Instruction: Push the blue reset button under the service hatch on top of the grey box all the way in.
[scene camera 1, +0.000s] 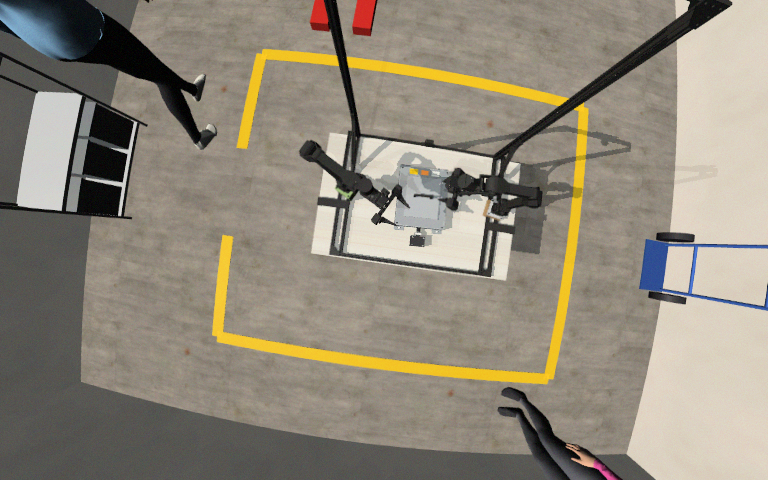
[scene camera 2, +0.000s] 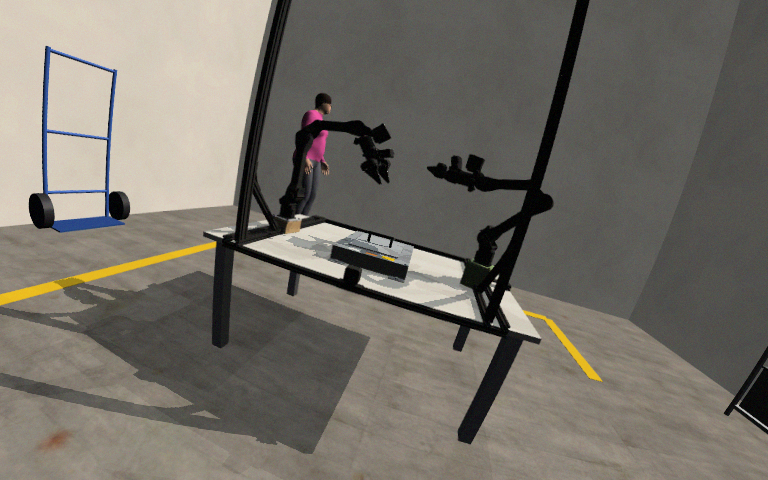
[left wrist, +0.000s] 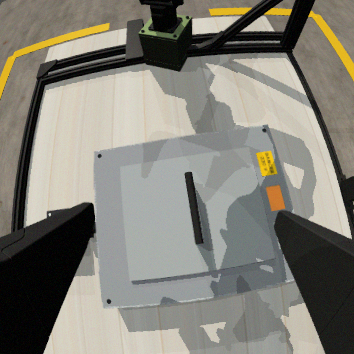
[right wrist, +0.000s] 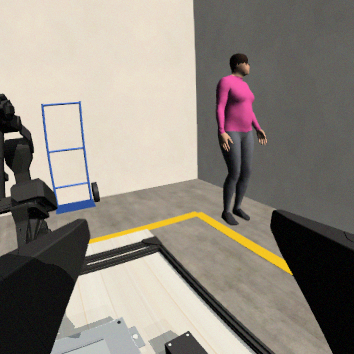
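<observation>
The grey box (scene camera 1: 398, 212) (scene camera 2: 368, 261) (left wrist: 110, 260) (right wrist: 112, 335) sits on the table. Its service hatch (scene camera 1: 425, 212) (left wrist: 155, 225) lies flat and closed, with a black bar handle (scene camera 1: 423, 195) (left wrist: 194, 210) across its middle. The blue button does not show in any view; the area under the hatch is hidden. My left gripper (scene camera 2: 383, 181) (left wrist: 187, 216) is open and empty, high above the box, pointing down, with the handle between its fingers in the left wrist view. My right gripper (scene camera 1: 401, 215) (scene camera 2: 429, 169) (right wrist: 180, 224) is open and empty, high up and roughly level.
A small black block (scene camera 1: 417, 240) (right wrist: 186, 344) stands beside the box. Yellow (left wrist: 266, 163) and orange (left wrist: 275, 198) labels lie on the box's rim. Black frame posts (scene camera 2: 566, 79) rise from the table (scene camera 1: 325, 237). A person in pink (scene camera 2: 313, 118) (right wrist: 236, 105) stands beyond the table.
</observation>
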